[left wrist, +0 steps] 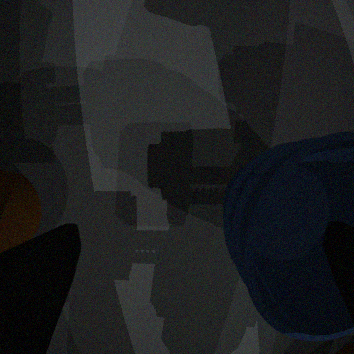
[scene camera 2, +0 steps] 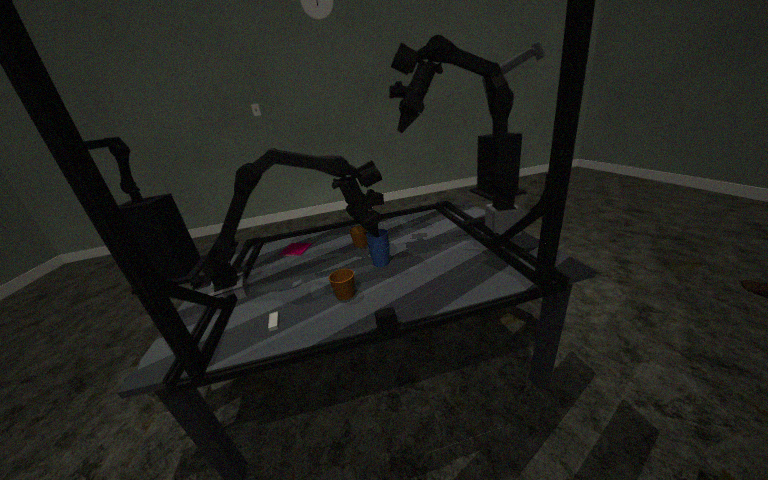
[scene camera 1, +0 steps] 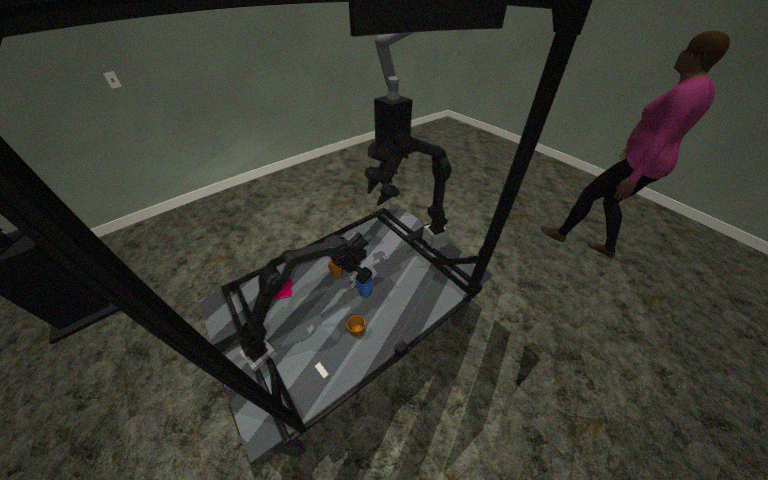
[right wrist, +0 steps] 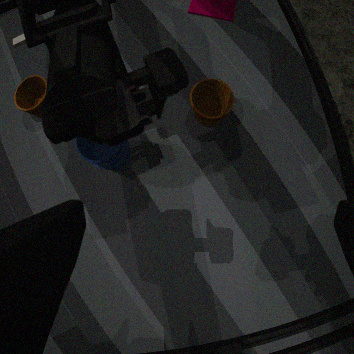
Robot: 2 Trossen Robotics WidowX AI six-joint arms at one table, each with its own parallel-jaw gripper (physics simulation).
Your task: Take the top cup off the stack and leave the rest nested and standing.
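Seen in the pictures: left gripper, between the fingertips: [left wrist: 205, 237] [scene camera 2: 372, 233] [scene camera 1: 357, 274]; right gripper, between the fingertips: [scene camera 2: 399, 131] [scene camera 1: 372, 199] [right wrist: 215, 214]; left arm's base, origin of its link: [scene camera 2: 226, 283] [scene camera 1: 256, 350]; right arm's base, origin of its link: [scene camera 2: 503, 207] [scene camera 1: 436, 229].
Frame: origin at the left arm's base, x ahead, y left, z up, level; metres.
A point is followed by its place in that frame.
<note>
A stack of nested blue cups [scene camera 1: 365, 289] [scene camera 2: 379, 250] [left wrist: 281, 239] @(z 0.008, x 0.476, y -0.118 m) [right wrist: 100, 156] @(z 0.008, x 0.498, y -0.138 m) stands upright near the middle of the table [scene camera 1: 411, 290] @(z -0.042, x 0.635, y -0.279 m). My left gripper [scene camera 1: 362, 277] @(z 0.055, x 0.491, y -0.075 m) [scene camera 2: 372, 228] @(z 0.055, x 0.491, y -0.075 m) [left wrist: 205, 237] @(z 0.055, x 0.491, y -0.075 m) is open and empty, right above the stack. In the left wrist view one finger shows dark over the top cup's mouth and the other stands off to its left. My right gripper [scene camera 1: 382, 188] @(z 0.364, x 0.648, y -0.045 m) [scene camera 2: 406, 121] @(z 0.364, x 0.648, y -0.045 m) [right wrist: 215, 214] @(z 0.364, x 0.648, y -0.045 m) is open and empty, raised high over the table's far side.
One orange cup [scene camera 1: 335, 270] @(z 0.021, x 0.462, y 0.041 m) [scene camera 2: 358, 236] @(z 0.009, x 0.471, y 0.035 m) [left wrist: 17, 207] @(z -0.003, x 0.491, y 0.034 m) [right wrist: 211, 100] @(z -0.039, x 0.467, y 0.080 m) stands just behind the stack, another orange cup [scene camera 1: 355, 325] @(z -0.038, x 0.339, y -0.201 m) [scene camera 2: 342, 284] @(z 0.017, x 0.318, y -0.256 m) [right wrist: 30, 93] @(z -0.015, x 0.302, y -0.236 m) in front. A pink flat piece [scene camera 1: 284, 290] @(z -0.035, x 0.249, y 0.178 m) [scene camera 2: 295, 249] @(z -0.034, x 0.240, y 0.188 m) and a small white block [scene camera 1: 321, 370] @(z -0.030, x 0.121, y -0.234 m) [scene camera 2: 273, 320] @(z -0.030, x 0.122, y -0.237 m) lie near the left arm's base. A person [scene camera 1: 601, 210] walks at far right.
</note>
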